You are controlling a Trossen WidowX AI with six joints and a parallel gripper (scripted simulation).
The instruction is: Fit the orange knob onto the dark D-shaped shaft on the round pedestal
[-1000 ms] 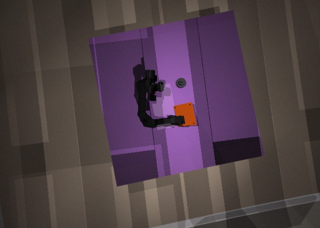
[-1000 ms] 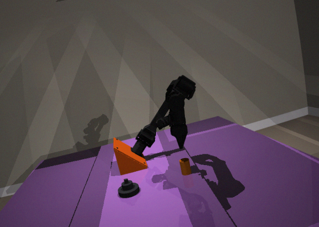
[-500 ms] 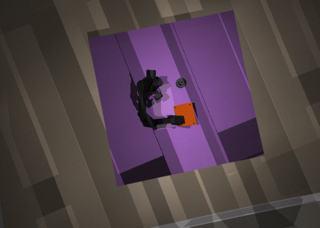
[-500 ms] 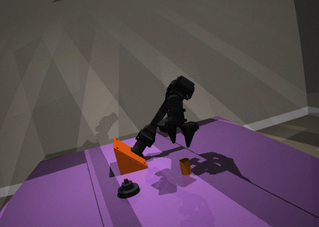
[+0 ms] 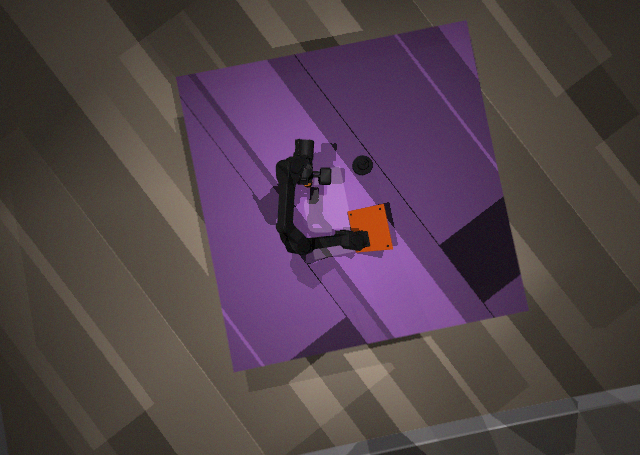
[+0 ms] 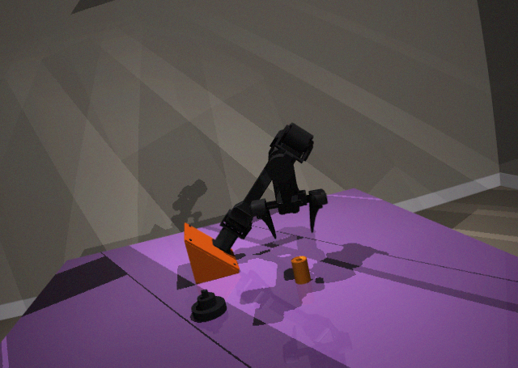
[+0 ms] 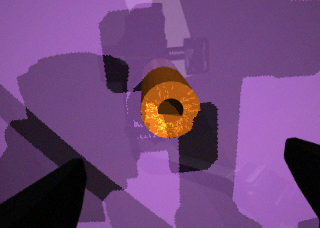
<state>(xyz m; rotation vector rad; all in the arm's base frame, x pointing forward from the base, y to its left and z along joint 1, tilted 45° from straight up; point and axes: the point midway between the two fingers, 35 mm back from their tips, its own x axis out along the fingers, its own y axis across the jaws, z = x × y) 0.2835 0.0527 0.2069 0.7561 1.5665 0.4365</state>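
Right now the orange knob is 10 cm below my gripper tip. Also, from my gripper tip: shaft pedestal 3 cm ahead, 25 cm to the right, 10 cm below.
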